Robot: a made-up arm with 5 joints. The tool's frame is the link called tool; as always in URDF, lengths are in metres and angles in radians. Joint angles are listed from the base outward.
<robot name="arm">
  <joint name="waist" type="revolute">
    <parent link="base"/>
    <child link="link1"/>
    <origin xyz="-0.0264 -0.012 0.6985" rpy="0 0 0"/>
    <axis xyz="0 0 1"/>
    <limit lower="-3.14" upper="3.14"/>
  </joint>
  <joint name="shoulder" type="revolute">
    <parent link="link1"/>
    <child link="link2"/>
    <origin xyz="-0.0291 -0.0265 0.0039" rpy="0 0 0"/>
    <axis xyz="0 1 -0.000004"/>
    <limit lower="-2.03" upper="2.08"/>
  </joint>
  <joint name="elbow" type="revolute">
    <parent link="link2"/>
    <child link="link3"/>
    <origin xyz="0.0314 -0.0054 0.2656" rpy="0 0 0"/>
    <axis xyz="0 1 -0.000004"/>
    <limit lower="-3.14" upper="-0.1"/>
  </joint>
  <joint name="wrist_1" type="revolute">
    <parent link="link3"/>
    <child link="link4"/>
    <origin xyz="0.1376 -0.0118 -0.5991" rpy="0 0 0"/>
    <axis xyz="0 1 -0.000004"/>
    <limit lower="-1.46" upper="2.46"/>
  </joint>
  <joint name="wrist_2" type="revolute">
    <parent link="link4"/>
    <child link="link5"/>
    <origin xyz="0.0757 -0.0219 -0.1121" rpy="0 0 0"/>
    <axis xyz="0 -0.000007 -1"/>
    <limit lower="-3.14" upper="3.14"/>
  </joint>
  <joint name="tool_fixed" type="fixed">
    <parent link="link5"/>
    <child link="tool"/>
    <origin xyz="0.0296 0.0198 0.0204" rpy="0 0 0"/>
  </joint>
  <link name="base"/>
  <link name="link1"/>
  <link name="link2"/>
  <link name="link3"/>
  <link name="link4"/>
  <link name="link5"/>
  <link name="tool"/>
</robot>
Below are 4 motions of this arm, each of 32 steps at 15 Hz.
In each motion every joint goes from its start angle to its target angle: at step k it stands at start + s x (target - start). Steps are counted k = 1, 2, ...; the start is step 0. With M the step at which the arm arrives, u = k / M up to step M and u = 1 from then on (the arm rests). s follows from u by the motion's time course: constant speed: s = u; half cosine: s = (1 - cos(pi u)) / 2; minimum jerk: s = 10 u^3 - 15 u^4 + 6 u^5.
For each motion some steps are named. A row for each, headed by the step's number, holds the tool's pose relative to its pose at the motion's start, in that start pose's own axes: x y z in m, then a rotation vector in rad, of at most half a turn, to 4 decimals.
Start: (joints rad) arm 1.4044 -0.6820 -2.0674 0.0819 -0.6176
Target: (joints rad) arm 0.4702 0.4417 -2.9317 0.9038 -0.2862
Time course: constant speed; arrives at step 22
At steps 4, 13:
4: -0.0590 0.0429 -0.0654 0.0320 0.2142 0.0830
13: -0.2681 0.0444 -0.1489 -0.0380 0.7353 0.2068

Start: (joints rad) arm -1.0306 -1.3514 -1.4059 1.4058 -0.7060
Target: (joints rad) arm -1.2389 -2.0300 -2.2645 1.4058 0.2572
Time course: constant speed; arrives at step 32
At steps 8, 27, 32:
8: -0.0425 0.0563 0.2717 -0.2566 -0.2920 -0.2392
27: -0.3653 0.4956 0.7032 -0.5561 -1.2077 -0.6139
32: -0.4867 0.6497 0.7264 -0.5440 -1.4812 -0.6408

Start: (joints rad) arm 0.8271 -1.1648 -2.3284 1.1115 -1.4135
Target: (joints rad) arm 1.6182 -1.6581 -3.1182 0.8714 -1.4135
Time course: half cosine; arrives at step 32
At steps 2, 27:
2: -0.0040 -0.0032 0.0093 -0.0136 -0.0074 -0.0055
27: -0.7363 0.3672 0.7018 -1.3394 -0.2479 -0.8086

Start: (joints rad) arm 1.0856 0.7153 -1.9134 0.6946 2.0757
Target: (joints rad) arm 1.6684 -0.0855 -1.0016 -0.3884 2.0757
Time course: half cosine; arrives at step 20
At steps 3, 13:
3: -0.0255 -0.0119 0.0113 0.0386 0.0397 0.0274
13: -0.2343 -0.2318 0.1796 0.4509 0.6227 0.2832

